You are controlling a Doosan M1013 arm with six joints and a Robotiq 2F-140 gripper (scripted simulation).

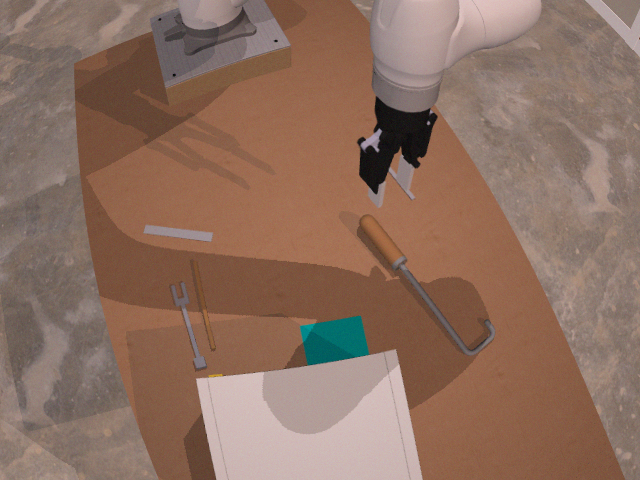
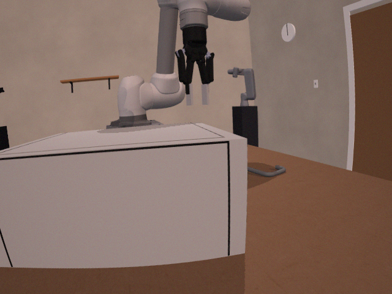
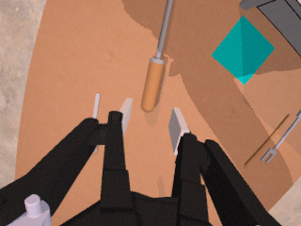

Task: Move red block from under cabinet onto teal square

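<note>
My hand is 11 cm short of the long hook tool, 6 cm to the right of it and 19 cm above it. Also, from my hand: grey spoon: 17 cm behind, 8 cm to the left, 20 cm below; thin wooden stick: 34 cm to the right, 20 cm below; teal square: 16 cm ahead, 15 cm to the right, 20 cm below.
</note>
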